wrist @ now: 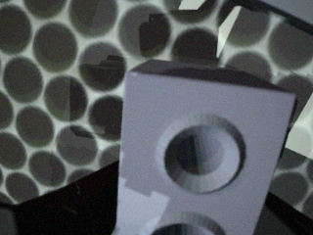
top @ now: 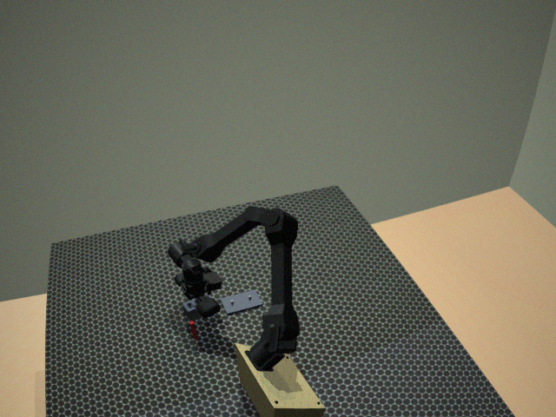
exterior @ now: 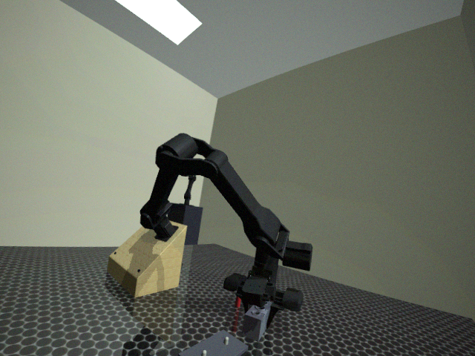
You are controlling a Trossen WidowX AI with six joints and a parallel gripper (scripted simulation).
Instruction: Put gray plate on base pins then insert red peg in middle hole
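Right now the gray base is 20 mm behind my gripper tip and 140 mm to the right of it. Round my gripper tip: red peg 90 mm behind, 60 mm to the left, 30 mm above; gray plate 30 mm above.
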